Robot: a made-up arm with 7 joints.
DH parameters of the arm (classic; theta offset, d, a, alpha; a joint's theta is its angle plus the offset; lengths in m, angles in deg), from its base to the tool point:
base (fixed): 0 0.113 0 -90
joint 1: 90 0.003 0.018 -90
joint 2: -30.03 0 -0.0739 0
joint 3: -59.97 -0.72 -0.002 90
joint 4: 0 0.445 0.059 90
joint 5: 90 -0.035 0.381 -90
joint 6: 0 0.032 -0.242 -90
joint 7: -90 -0.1 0.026 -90
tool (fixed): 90 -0.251 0 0
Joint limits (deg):
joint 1: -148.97..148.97
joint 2: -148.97..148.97
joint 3: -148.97..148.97
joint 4: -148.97..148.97
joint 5: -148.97..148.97
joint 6: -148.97..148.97
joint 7: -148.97..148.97
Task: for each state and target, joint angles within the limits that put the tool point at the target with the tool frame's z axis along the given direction. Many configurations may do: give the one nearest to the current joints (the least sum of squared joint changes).
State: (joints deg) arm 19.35 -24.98 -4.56 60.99 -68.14 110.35 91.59
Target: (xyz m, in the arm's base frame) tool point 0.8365 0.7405 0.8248 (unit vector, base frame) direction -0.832 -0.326 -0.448
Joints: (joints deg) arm 13.02 7.42 18.96 55.90 -39.00 113.98 63.32
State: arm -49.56 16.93 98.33 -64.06 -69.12 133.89 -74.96
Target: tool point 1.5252 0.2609 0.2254 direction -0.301 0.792 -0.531
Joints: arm -13.96 22.84 94.81 -75.20 -78.91 148.97 -75.26
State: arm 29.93 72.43 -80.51 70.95 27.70 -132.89 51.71
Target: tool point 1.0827 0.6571 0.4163 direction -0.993 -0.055 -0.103
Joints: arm 35.67 104.85 -52.27 73.15 -14.86 -129.64 70.63
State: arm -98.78 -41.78 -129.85 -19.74 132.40 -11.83 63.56
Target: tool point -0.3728 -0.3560 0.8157 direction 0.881 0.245 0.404
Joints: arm -112.48 -23.29 -98.56 4.20 128.60 3.45 56.20
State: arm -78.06 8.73 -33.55 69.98 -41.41 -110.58 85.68
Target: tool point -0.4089 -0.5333 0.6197 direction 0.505 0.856 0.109
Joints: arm -53.99 4.99 -39.33 48.11 -76.14 -101.50 49.32
